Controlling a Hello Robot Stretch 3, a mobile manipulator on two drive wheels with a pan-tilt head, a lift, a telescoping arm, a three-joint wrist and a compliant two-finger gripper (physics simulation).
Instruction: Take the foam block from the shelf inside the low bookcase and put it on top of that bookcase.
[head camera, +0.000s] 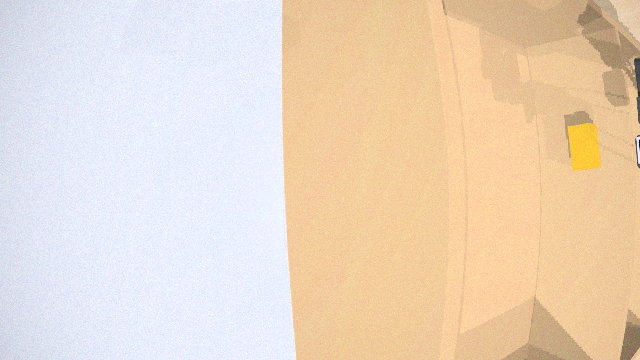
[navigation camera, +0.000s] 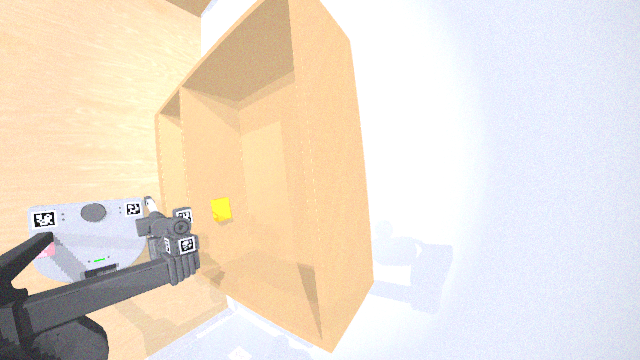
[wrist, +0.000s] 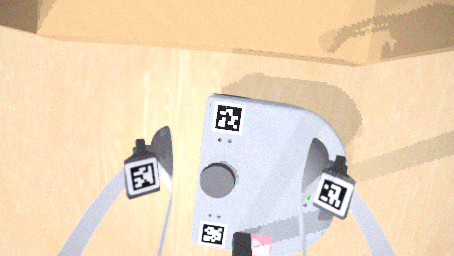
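Note:
The yellow foam block rests on the shelf inside the low wooden bookcase. The bookcase's top shows as a plain tan panel in the head view. My gripper is open, with its two fingertips well apart and no block between them. In the wrist view it points down over the robot's own base, outside the bookcase. In the navigation view the wrist stands just in front of the bookcase opening, left of the block, and the fingers are mostly hidden. The block does not show in the wrist view.
The grey robot base stands on the wood floor in front of the bookcase. The dark arm reaches in from the lower left. A pale wall lies beyond the bookcase's top and bears the robot's shadow.

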